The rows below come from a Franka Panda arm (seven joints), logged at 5 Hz.
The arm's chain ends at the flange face. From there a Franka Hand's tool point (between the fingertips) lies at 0.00 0.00 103.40 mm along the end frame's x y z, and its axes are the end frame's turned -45 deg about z.
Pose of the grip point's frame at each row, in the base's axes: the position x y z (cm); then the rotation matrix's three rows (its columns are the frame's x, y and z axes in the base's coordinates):
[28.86 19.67 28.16], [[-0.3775 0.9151 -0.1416], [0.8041 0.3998 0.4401], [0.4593 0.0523 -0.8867]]
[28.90 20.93 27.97], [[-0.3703 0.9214 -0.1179], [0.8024 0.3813 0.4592], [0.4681 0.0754 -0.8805]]
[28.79 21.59 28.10], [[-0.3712 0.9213 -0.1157], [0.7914 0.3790 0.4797], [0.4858 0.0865 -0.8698]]
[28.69 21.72 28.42], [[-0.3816 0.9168 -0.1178], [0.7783 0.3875 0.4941], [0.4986 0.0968 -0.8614]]
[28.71 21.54 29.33], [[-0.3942 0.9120 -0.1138], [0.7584 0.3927 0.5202], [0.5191 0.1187 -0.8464]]
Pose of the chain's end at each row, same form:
[30.32 15.12 37.33], [[0.3801 0.9140 -0.1416], [0.8513 -0.2859 0.4401], [0.3618 -0.2878 -0.8867]]
[30.12 16.18 37.07], [[0.3897 0.9134 -0.1179], [0.8370 -0.2978 0.4592], [0.3843 -0.2777 -0.8805]]
[29.99 16.63 37.09], [[0.3890 0.9139 -0.1157], [0.8276 -0.2916 0.4797], [0.4047 -0.2823 -0.8698]]
[29.91 16.61 37.33], [[0.3784 0.9181 -0.1178], [0.8243 -0.2763 0.4941], [0.4210 -0.2841 -0.8614]]
[29.89 16.16 38.08], [[0.3661 0.9236 -0.1138], [0.8140 -0.2586 0.5202], [0.4510 -0.2831 -0.8464]]

